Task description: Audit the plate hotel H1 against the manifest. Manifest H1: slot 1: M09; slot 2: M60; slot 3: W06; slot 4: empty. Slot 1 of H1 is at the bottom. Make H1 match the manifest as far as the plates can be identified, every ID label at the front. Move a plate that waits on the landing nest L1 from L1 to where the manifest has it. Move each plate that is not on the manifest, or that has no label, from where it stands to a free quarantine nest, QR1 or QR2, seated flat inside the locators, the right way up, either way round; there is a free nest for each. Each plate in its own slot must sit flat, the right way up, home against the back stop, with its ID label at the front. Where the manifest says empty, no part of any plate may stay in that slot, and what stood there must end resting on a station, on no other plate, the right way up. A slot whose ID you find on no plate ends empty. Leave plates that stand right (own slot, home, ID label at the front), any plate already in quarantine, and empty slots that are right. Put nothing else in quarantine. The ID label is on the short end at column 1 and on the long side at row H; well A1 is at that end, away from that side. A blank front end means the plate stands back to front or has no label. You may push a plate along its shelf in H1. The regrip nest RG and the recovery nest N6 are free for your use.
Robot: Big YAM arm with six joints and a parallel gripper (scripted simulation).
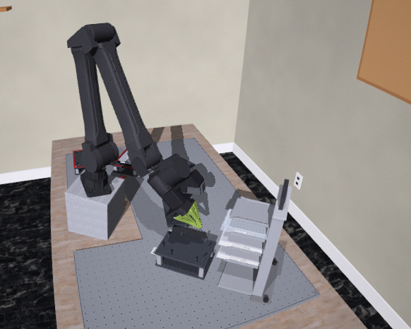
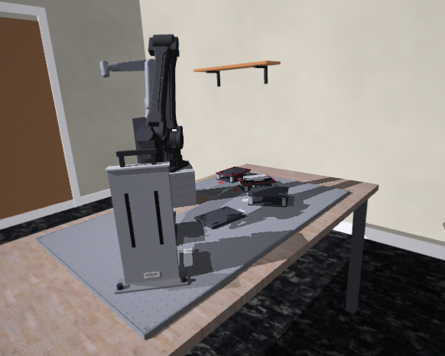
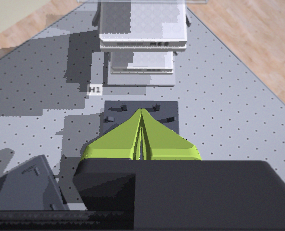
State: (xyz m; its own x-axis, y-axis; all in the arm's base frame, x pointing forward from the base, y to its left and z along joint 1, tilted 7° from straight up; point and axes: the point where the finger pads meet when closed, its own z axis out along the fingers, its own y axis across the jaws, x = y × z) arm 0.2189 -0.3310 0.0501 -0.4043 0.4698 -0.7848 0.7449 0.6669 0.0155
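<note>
The clear plate lies 10 cm to the right of my hand, 9 cm ahead of it and 5 cm above it. Round my hand: hotel back panel: 16 cm to the right, 14 cm ahead, 1 cm below; then h1 tag: 16 cm below, 13 cm ahead.
</note>
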